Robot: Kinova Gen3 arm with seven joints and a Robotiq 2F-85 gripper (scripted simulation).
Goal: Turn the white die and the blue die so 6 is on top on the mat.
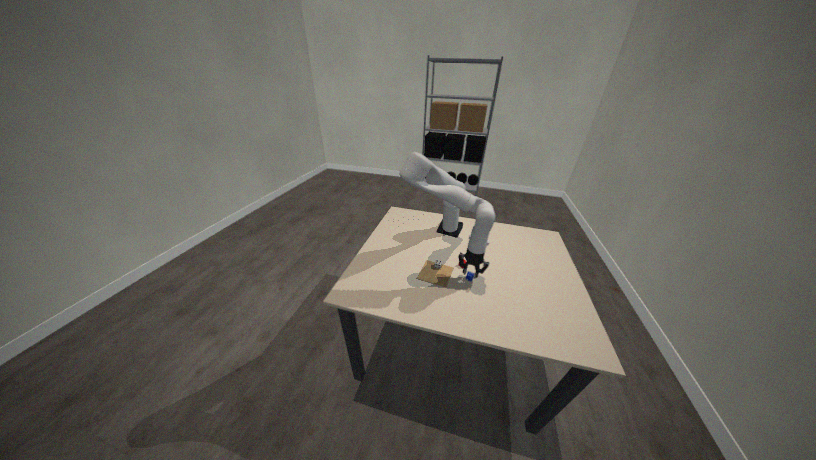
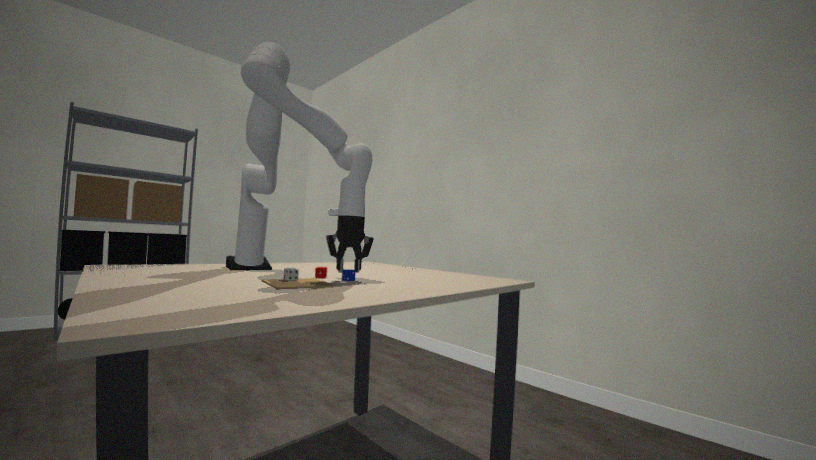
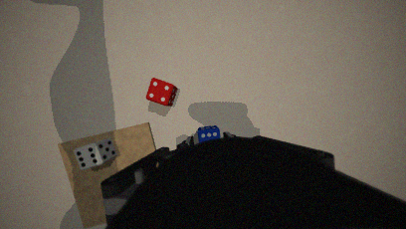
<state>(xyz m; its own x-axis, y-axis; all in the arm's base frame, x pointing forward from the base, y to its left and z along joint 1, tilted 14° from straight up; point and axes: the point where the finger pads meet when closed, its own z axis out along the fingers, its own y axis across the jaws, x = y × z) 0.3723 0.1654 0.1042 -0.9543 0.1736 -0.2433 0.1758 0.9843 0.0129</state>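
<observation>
Right now the blue die is 20 mm below my hand. Also, from my hand: tan mat (20 mm ahead, 160 mm to the right, 40 mm below); then white die (30 mm behind, 160 mm to the right, 20 mm below); then red die (80 mm behind, 40 mm to the right, 20 mm below).
</observation>
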